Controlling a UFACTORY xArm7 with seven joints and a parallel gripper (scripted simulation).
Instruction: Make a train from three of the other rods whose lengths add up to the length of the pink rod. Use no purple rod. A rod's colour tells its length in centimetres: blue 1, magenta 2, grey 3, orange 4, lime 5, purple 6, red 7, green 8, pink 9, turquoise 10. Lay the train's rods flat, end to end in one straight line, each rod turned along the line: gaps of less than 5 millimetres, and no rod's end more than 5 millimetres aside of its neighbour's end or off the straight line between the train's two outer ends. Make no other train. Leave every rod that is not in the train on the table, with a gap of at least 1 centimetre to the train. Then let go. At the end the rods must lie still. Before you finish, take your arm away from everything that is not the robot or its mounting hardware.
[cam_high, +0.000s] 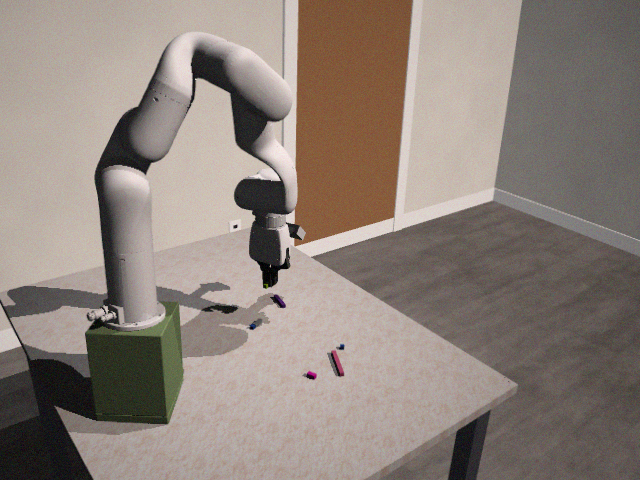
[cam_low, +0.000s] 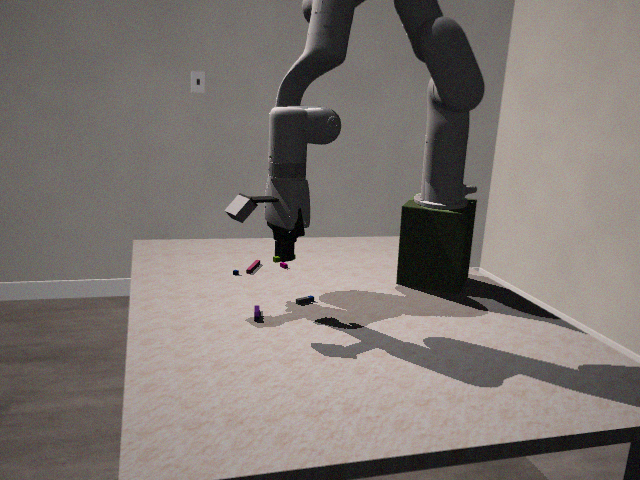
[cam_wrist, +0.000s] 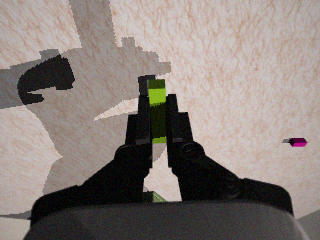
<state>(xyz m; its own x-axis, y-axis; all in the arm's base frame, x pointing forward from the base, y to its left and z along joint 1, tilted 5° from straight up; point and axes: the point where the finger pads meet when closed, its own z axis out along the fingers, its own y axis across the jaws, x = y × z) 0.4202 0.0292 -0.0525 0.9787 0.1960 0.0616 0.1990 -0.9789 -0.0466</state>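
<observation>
The grey rod is 12 cm below my hand and 5 cm behind it. Round my hand: lime rod 2 cm below; then pink rod 26 cm to the right, 12 cm below, 4 cm behind; then purple rod 12 cm below, 7 cm ahead, 3 cm to the left.
</observation>
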